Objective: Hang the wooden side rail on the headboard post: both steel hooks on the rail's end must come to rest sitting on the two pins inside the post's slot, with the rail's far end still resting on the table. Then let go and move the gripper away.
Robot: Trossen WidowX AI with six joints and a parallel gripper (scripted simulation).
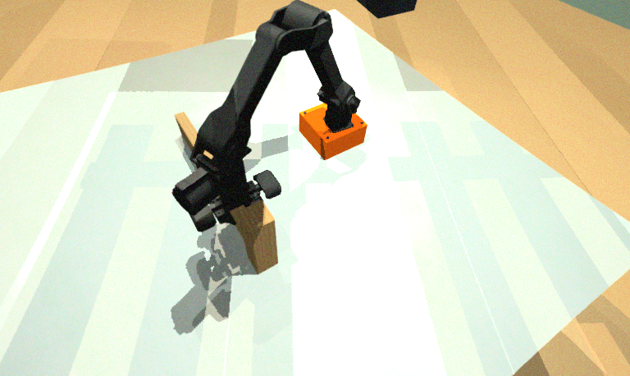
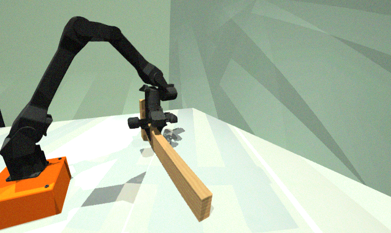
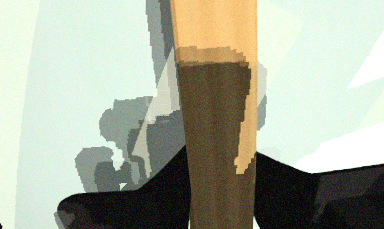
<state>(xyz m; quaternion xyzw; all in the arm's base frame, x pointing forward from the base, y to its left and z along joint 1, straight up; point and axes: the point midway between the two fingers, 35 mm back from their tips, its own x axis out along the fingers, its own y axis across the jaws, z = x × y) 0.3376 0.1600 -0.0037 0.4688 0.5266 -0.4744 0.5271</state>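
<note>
Right now my gripper tip is 90 mm to the right of the headboard post, 50 mm below it and 10 mm past it.
</note>
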